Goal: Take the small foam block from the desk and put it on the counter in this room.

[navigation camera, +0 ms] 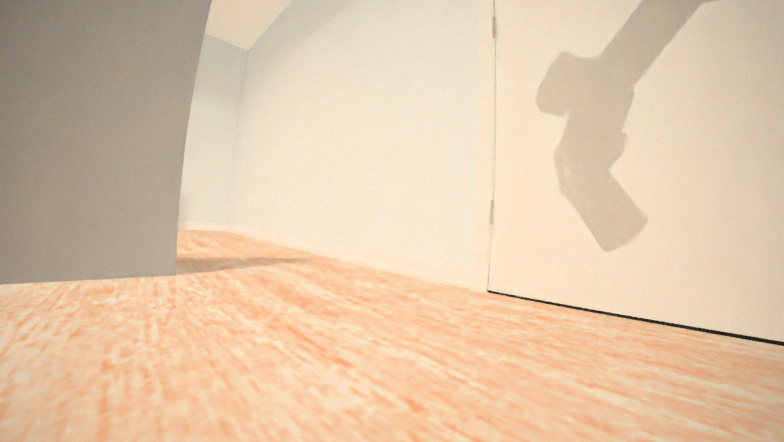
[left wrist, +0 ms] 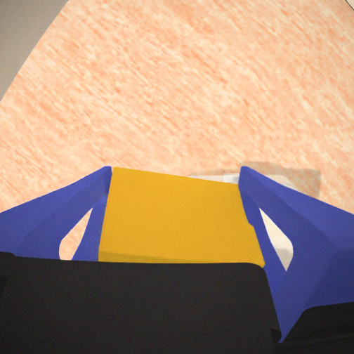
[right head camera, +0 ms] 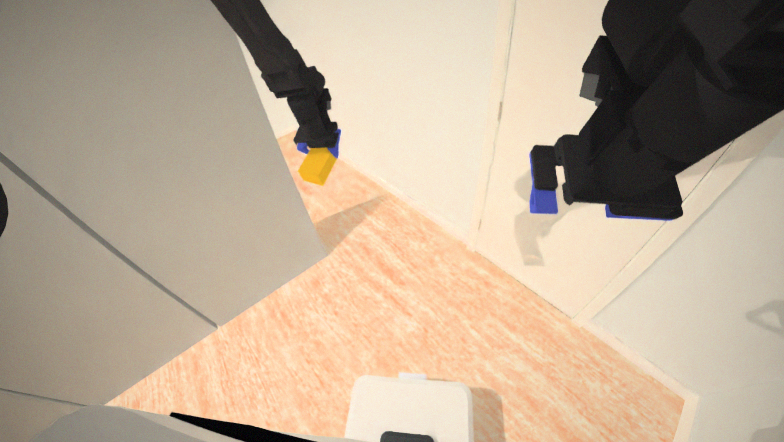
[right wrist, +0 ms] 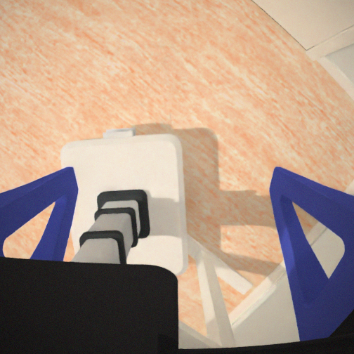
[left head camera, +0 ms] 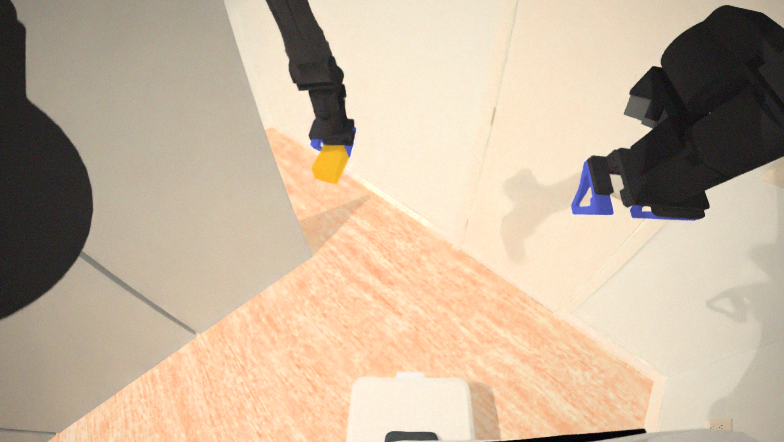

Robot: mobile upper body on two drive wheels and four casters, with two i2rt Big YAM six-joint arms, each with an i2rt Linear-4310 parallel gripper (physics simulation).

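Places are measured from the left arm's base along level axes (x right, y up, z back), in metres.
Pixels of known places: left gripper, between the fingertips: point(left head camera: 338, 155); right gripper, between the fingertips: point(right head camera: 569, 210) point(left head camera: 602, 211).
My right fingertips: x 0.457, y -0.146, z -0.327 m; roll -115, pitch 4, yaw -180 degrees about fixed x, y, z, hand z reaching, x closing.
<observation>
Behind a point stands the place of what it marks.
The small foam block point(left head camera: 329, 164) @(y -0.257, x 0.000, z -0.604 m) point(right head camera: 316, 166) @(y -0.257, x 0.005, z -0.604 m) point(left wrist: 177, 217) is yellow. My left gripper point(left head camera: 333, 147) @(y -0.277, x 0.005, z -0.680 m) point(right head camera: 319, 149) @(y -0.277, x 0.005, z -0.680 m) point(left wrist: 175, 177) is shut on it, one blue finger against each side, and holds it up in the air above the floor. My right gripper point(left head camera: 619, 211) @(y -0.146, x 0.457, z -0.327 m) point(right head camera: 580, 211) @(y -0.146, x 0.457, z -0.327 m) point(right wrist: 173, 177) is open, with nothing between its fingers, at the right in both head camera views. No desk top or counter top that I can make out shows in these views.
A large grey panelled unit point(left head camera: 164, 137) @(y -0.268, x -0.752, z -0.876 m) point(right head camera: 153, 109) @(y -0.098, x -0.764, z -0.864 m) point(navigation camera: 93, 137) @(y -0.989, x -0.648, z -0.985 m) stands at the left, its corner near the left arm. A cream door point(left head camera: 527, 164) @(y -0.553, x 0.777, z -1.089 m) point(navigation camera: 686, 247) @(y -1.197, x 1.012, z -0.865 m) and a wall point(navigation camera: 356, 137) @(y -0.703, x 0.042, z -1.816 m) stand at the right. My white base point(left head camera: 411, 406) @(y -1.150, x 0.227, z -0.201 m) point(right head camera: 409, 406) @(y -1.150, x 0.223, z -0.206 m) point(right wrist: 155, 165) shows low on the wood-look floor point(left head camera: 384, 307) @(y -1.410, x 0.075, z -0.783 m) point(navigation camera: 274, 356) @(y -1.410, x 0.060, z -0.740 m).
</observation>
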